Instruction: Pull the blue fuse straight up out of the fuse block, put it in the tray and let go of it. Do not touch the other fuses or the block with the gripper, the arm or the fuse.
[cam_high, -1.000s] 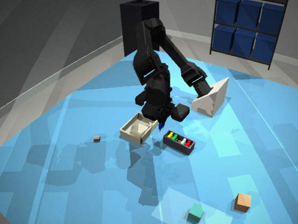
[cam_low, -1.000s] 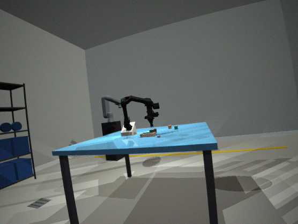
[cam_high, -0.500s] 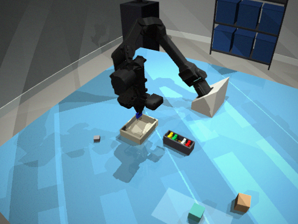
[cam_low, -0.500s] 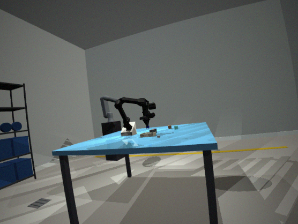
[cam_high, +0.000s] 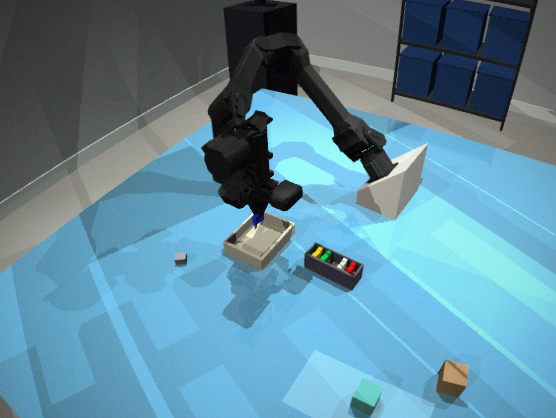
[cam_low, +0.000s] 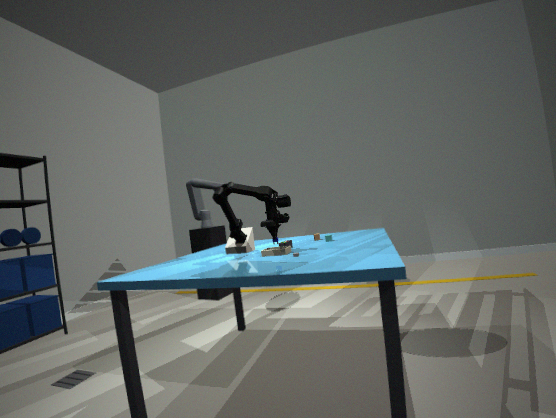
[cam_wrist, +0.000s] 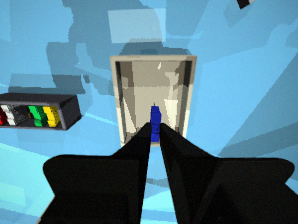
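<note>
Now: gripper tip 10 mm above the blue fuse. Also, from my gripper tip: cream tray 80 mm below; then green fuse 160 mm to the left, 50 mm below, 20 mm behind; then yellow fuse 140 mm to the left, 50 mm below, 20 mm behind.
</note>
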